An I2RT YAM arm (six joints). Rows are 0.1 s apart.
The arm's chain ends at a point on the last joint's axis. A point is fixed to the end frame.
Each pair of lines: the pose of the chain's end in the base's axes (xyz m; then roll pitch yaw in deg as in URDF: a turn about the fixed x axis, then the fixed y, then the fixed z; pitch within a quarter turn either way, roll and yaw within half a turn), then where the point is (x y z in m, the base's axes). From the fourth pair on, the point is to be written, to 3 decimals.
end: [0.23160 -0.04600 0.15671 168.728 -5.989 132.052]
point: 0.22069 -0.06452 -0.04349
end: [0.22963 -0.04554 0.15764 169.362 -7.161 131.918]
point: 0.21433 -0.06248 -0.04241
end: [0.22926 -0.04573 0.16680 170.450 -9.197 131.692]
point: 0.20640 -0.05985 -0.03275
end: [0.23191 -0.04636 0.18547 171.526 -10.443 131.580]
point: 0.203 -0.060 -0.013
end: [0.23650 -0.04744 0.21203 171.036 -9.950 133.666]
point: 0.211 -0.062 0.013
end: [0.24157 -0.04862 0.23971 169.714 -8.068 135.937]
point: 0.224 -0.065 0.040
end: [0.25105 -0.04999 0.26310 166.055 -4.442 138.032]
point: 0.252 -0.066 0.062
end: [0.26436 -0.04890 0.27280 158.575 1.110 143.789]
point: 0.298 -0.055 0.074
